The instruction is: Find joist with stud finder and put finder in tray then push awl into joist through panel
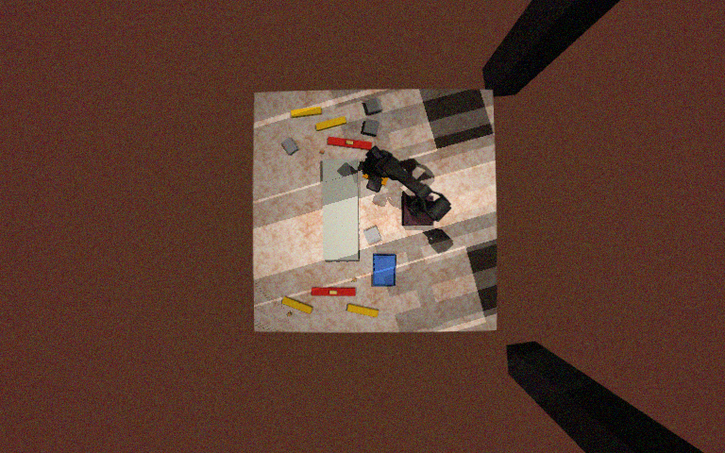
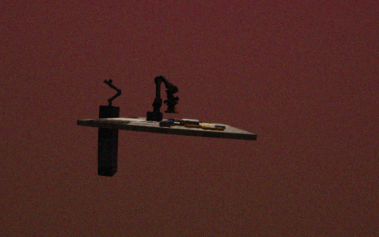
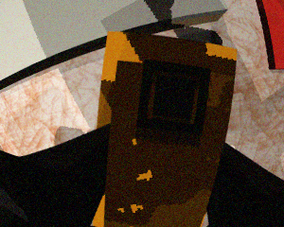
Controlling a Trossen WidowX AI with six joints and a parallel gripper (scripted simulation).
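My gripper tip is now 10 mm past the awl, 70 mm to the left of it and 120 mm above it. Round my gripper tip: stud finder 20 mm above; blue tray 480 mm to the left, 110 mm below.
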